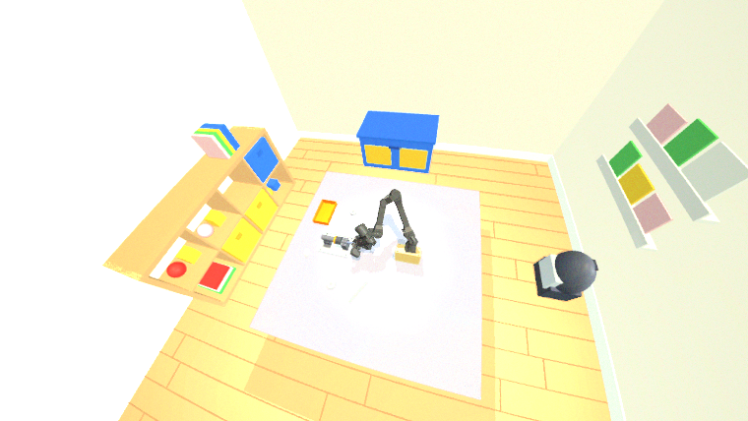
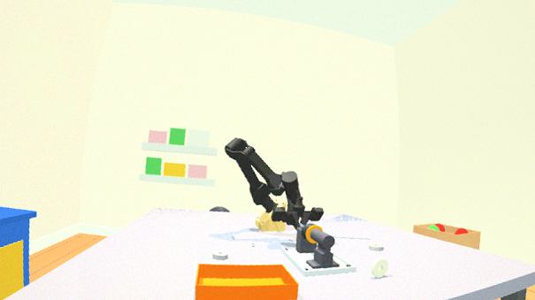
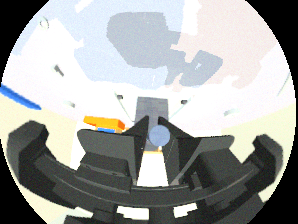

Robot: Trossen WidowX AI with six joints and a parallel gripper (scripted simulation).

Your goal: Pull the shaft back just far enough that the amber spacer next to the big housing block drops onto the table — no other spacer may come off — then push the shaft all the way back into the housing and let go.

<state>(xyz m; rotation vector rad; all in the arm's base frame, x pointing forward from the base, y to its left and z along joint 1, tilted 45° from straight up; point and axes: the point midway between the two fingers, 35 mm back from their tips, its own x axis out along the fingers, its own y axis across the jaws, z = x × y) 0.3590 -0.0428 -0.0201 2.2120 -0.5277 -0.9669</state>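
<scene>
The amber spacer is 110 mm ahead of my gripper tip, 20 mm above it and 10 mm to the right of it. Also, from my gripper tip: orange tray: 280 mm ahead, 260 mm to the right, 50 mm below; grey shaft fixture: 130 mm ahead, 10 mm to the right, 10 mm below.
</scene>
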